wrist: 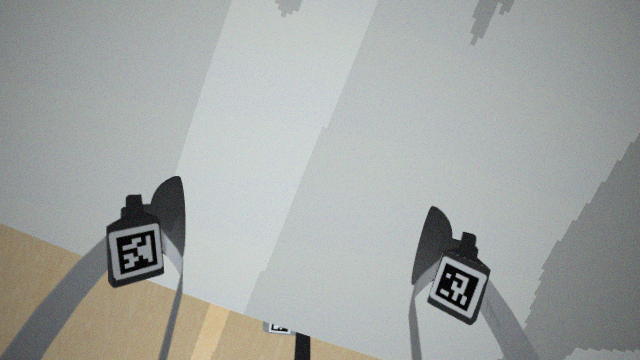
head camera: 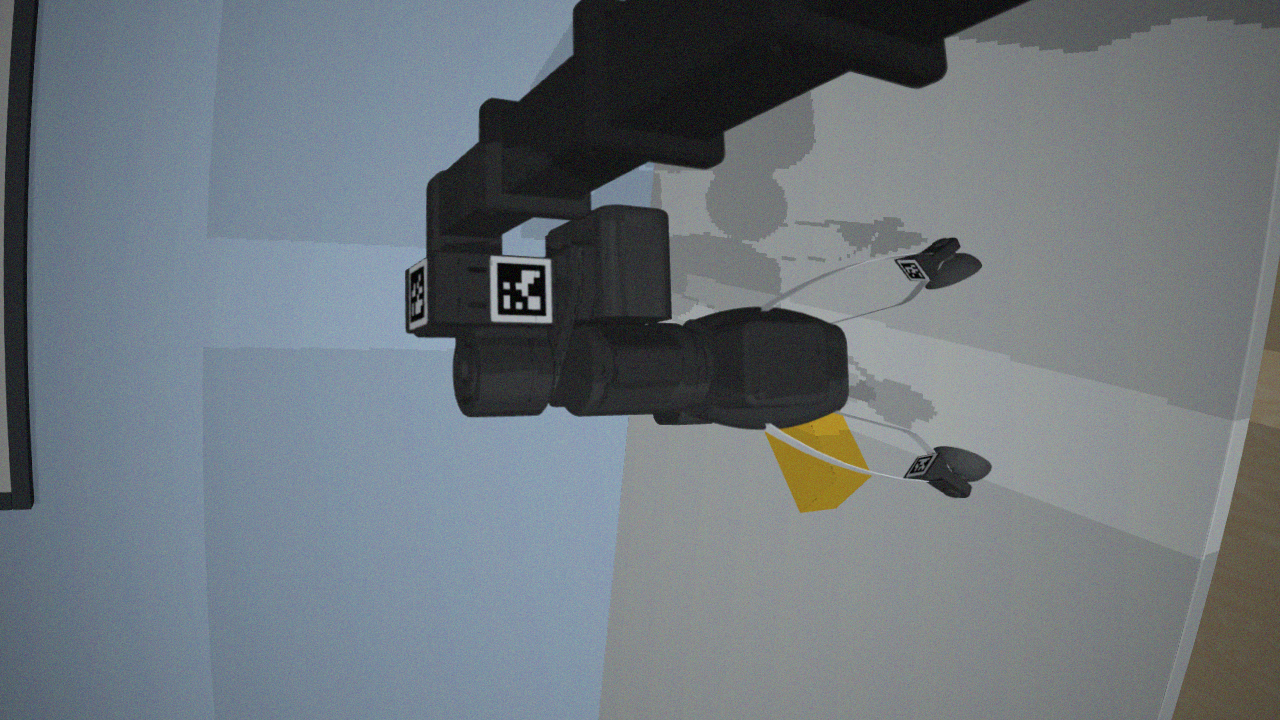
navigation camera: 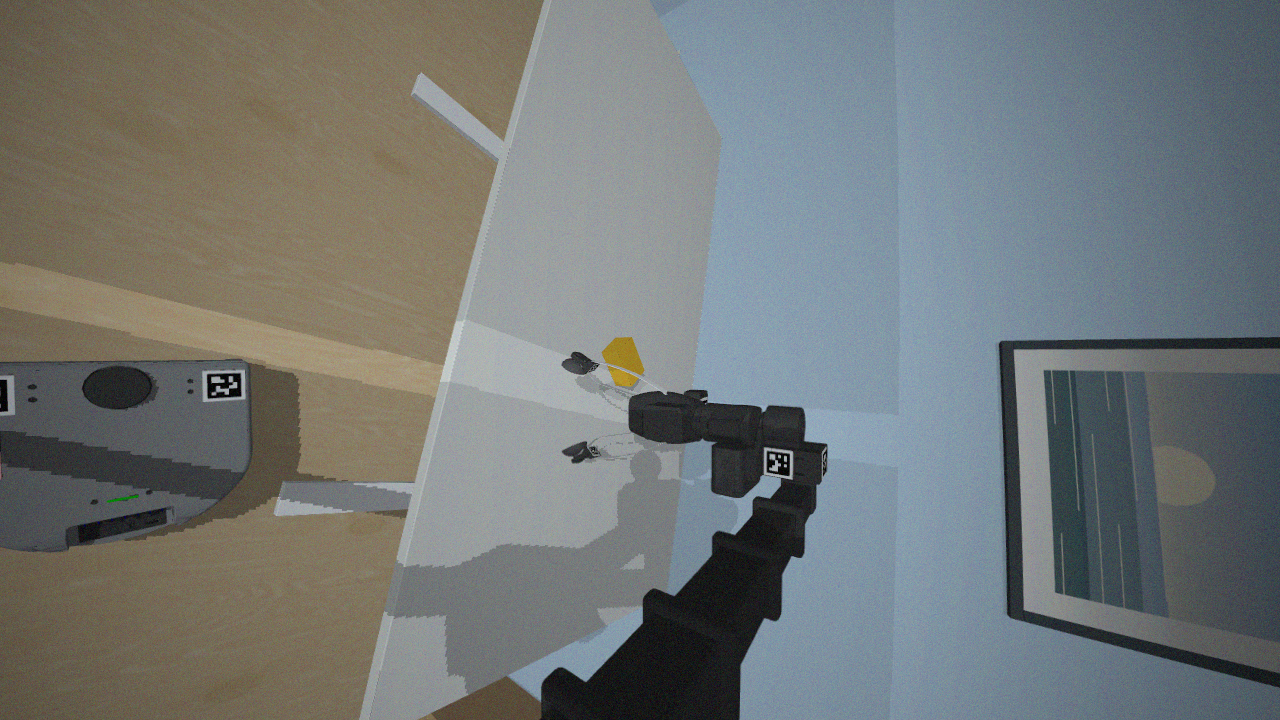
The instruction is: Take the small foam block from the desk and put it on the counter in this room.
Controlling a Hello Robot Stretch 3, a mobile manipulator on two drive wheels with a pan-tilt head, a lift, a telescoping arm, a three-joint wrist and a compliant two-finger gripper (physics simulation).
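Pixels of known places: gripper, fingertip midpoint: (head camera: 975,367) (navigation camera: 566,406); robot's base, link origin: (navigation camera: 119,385).
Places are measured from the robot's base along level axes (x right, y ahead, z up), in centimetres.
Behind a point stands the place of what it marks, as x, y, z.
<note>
The foam block, yellow (head camera: 819,470) @[64.5, 5.7, 76.5] (navigation camera: 622,360) @[63.9, 4.7, 76.5], lies on the pale desk (head camera: 716,608) @[87.9, 22.8, 72.1] (navigation camera: 590,161) @[58.8, 45.9, 72.1] (wrist: 280,125). In the head camera view part of it is hidden behind the gripper body and one finger strip. My gripper (head camera: 959,365) @[42.2, -2.1, 81.9] (navigation camera: 580,407) @[42.2, -2.1, 81.9] (wrist: 303,219) @[42.2, -2.1, 81.9] is open, with its fingers wide apart and nothing between them. It hangs above the desk, and its fingertips reach past the block toward the desk's front edge. The block is off to one side, near one finger's strip. The block does not show in the wrist view. I cannot make out a counter in these views.
My black arm (head camera: 716,89) @[23.3, -8.4, 115.9] (navigation camera: 698,617) @[18.1, -7.6, 116.0] crosses over the desk. A blue wall (head camera: 402,537) @[113.6, 14.8, 101.6] (navigation camera: 805,223) @[121.7, 45.5, 102.0] stands along the desk's far side, with a framed picture (navigation camera: 1109,483) @[102.6, -17.6, 158.7] on it. My grey base (navigation camera: 161,438) @[4.7, -9.2, 16.0] is on the wooden floor (navigation camera: 268,179) @[22.5, 48.5, 0.0] beyond the desk's front edge.
</note>
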